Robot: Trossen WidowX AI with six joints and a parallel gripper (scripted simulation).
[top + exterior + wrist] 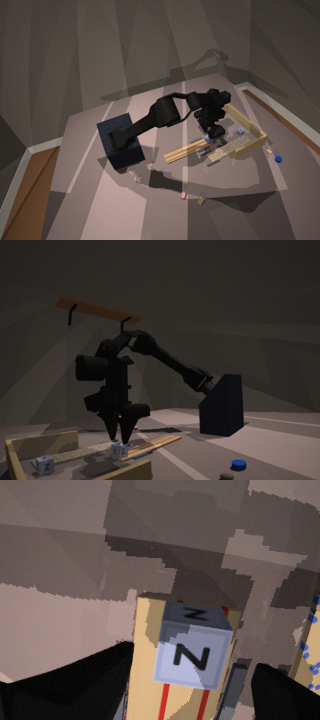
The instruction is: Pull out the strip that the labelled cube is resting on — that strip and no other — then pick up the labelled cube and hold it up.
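My gripper tip is now 70 mm short of the speckled strip, 90 mm to the left of it and 40 mm above it. The rest, counted from my gripper tip: red block (230 mm behind, 220 mm to the right, 40 mm below).
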